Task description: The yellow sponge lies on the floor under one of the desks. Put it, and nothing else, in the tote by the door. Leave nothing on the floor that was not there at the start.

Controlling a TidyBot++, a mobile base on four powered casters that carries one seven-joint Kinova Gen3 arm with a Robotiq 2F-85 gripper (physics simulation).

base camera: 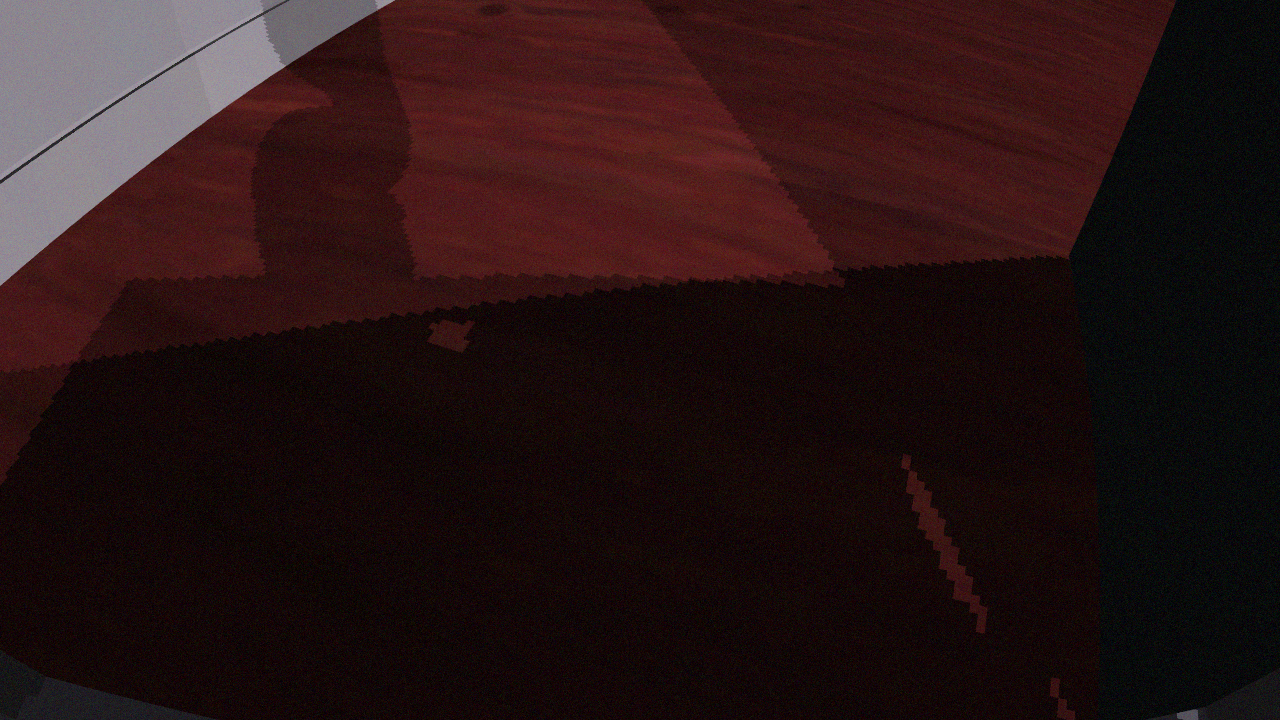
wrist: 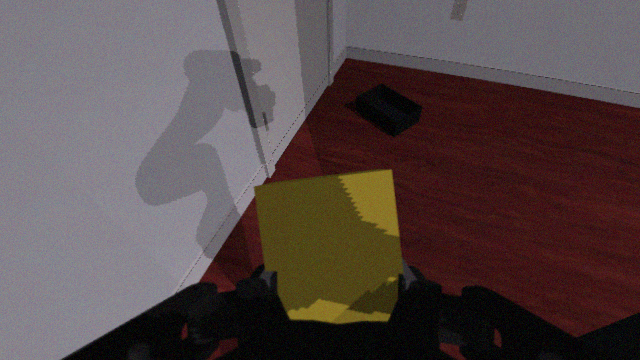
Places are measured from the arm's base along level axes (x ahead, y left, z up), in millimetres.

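Pixels of known places: gripper, fingertip midpoint: [wrist: 336,273].
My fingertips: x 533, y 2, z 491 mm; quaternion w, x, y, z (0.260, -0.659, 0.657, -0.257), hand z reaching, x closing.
Behind a point stands the place of what it marks.
The yellow sponge [wrist: 330,240] @[x 532, y 5, z 530 mm] is held between the two fingers of my gripper [wrist: 336,273] @[x 533, y 2, z 491 mm] in the wrist view, with its far end sticking out ahead of the fingertips. The gripper is shut on it, above the floor. The black tote [wrist: 389,111] @[x 1874, y -306, z -394 mm] stands on the red floor beyond the sponge, near the corner by the door, apart from the gripper. The tote and the sponge do not show in the base camera view.
The door [wrist: 280,65] @[x 1627, y 236, z 33 mm] is in the left wall [wrist: 90,225] @[x 785, y 552, z 118 mm], which carries the arm's shadow. A far wall [wrist: 540,45] @[x 2151, y -1175, z -136 mm] runs behind the tote. In the base camera view a large dark surface [base camera: 1190,376] @[x 324, y -308, z -279 mm] stands at the right and a white wall [base camera: 98,98] @[x 701, y 581, z -299 mm] at the upper left.
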